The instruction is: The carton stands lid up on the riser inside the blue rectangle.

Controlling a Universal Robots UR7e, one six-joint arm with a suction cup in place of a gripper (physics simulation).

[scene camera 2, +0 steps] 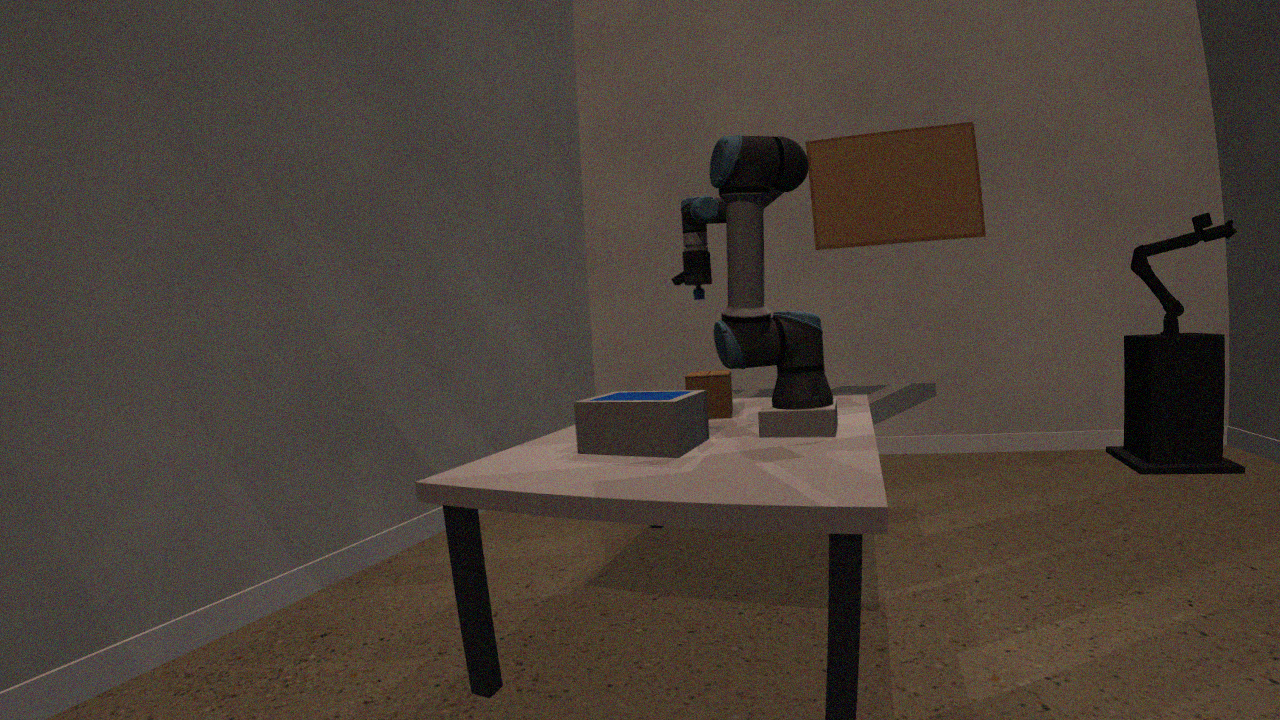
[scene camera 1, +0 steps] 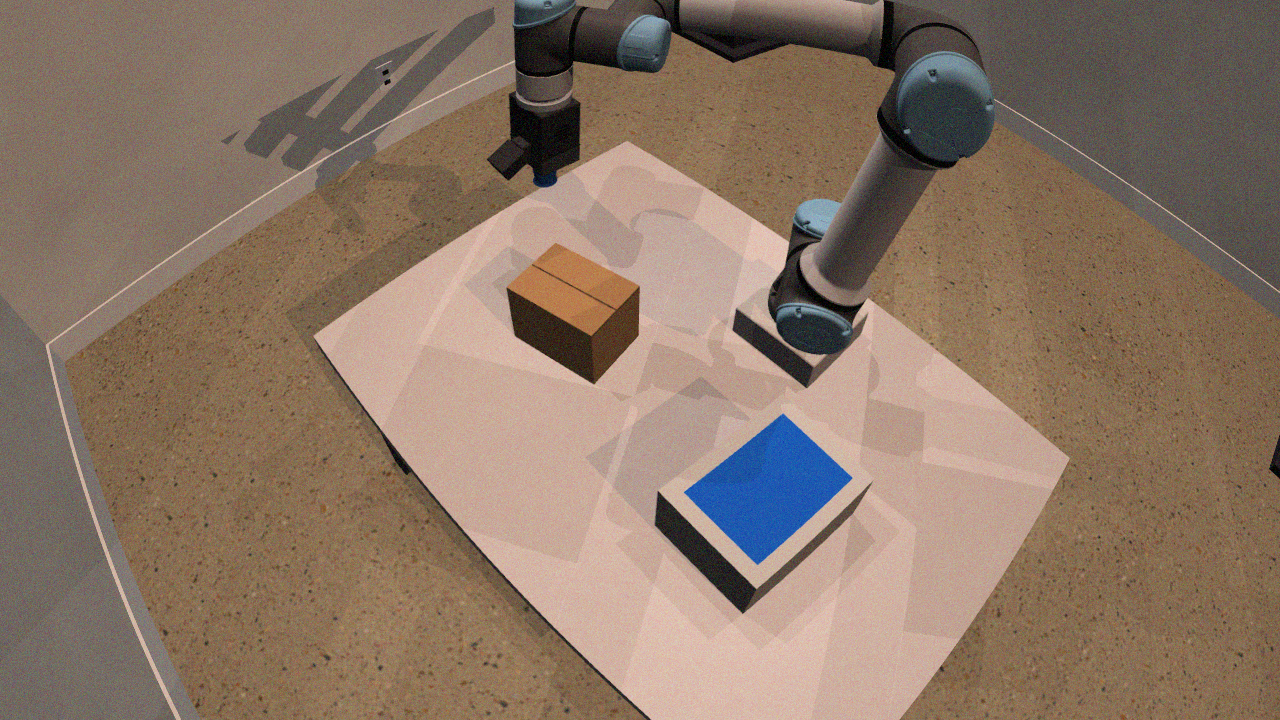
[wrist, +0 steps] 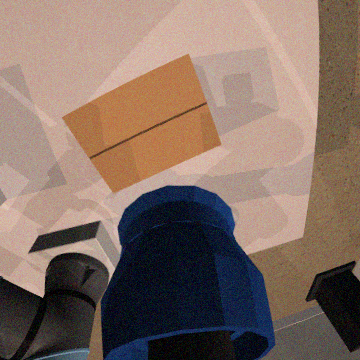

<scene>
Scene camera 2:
brown carton: 718, 384, on the table
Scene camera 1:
brown carton: 583, 316
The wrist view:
my suction cup: 180, 270
brown carton: 154, 121
</scene>
